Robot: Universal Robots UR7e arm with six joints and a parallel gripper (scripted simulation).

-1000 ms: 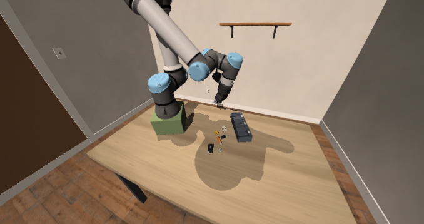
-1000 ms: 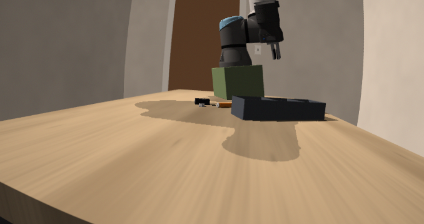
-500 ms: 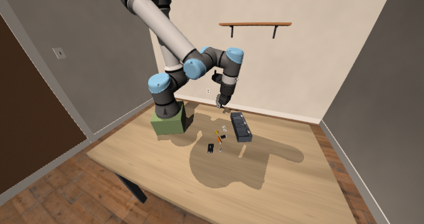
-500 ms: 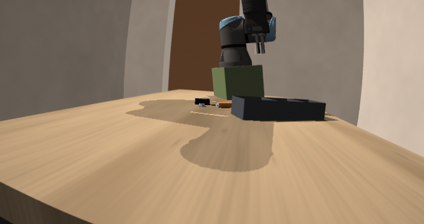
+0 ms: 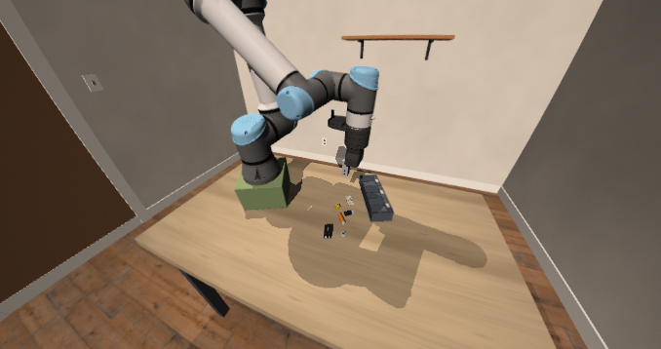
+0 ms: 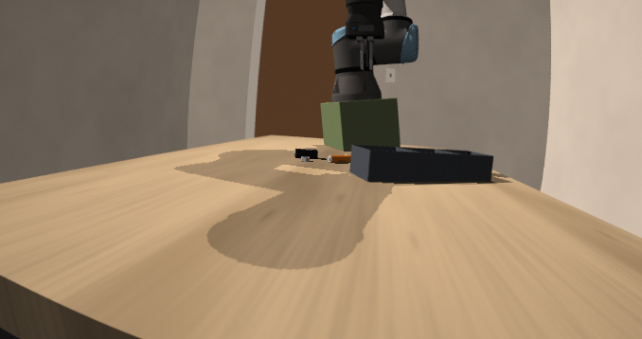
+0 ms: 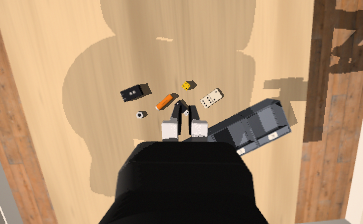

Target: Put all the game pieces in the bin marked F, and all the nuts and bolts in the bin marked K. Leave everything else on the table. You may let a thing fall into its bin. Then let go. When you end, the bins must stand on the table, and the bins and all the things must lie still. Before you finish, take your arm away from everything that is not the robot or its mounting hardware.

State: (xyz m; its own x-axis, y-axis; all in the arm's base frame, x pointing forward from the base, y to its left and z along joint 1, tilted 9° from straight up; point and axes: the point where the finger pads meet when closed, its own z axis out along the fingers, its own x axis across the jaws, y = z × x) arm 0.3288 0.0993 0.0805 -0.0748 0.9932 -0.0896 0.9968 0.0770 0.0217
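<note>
The dark bin row is 90 mm ahead of my hand, 130 mm to the left of it and 190 mm below it. Round my hand: orange battery (10 mm ahead, 40 mm to the right, 200 mm below); yellow die (30 mm behind, 10 mm to the left, 200 mm below); black USB stick (20 mm ahead, 10 mm to the left, 210 mm below).
</note>
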